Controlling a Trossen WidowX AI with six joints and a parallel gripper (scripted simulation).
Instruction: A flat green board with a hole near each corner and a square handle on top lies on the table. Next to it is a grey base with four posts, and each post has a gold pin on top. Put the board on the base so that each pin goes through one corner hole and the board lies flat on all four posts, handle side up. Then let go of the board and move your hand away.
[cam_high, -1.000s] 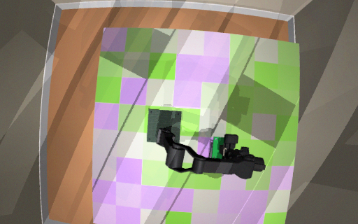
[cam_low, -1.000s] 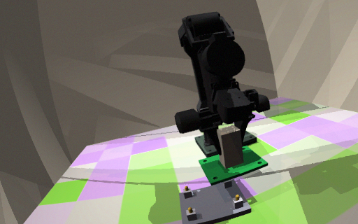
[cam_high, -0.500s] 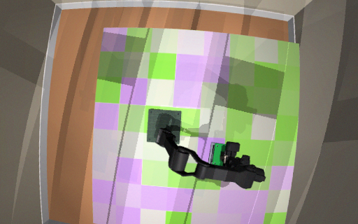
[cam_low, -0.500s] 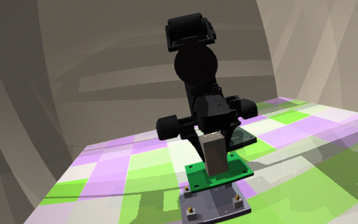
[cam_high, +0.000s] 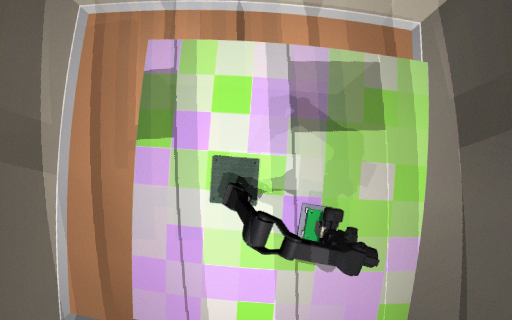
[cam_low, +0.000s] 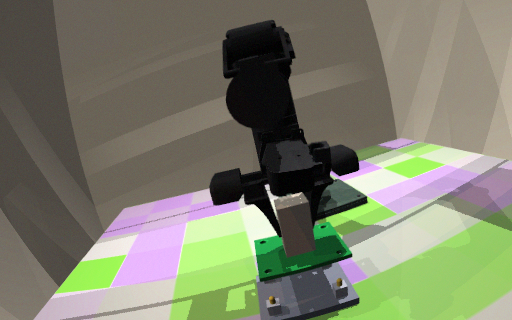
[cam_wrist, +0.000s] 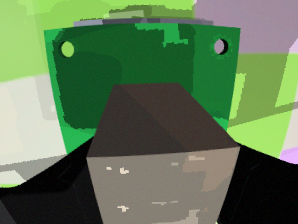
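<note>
Now: gripper tip 100 mm above the grey base. Round my gripper tip: green board (10 mm below).
</note>
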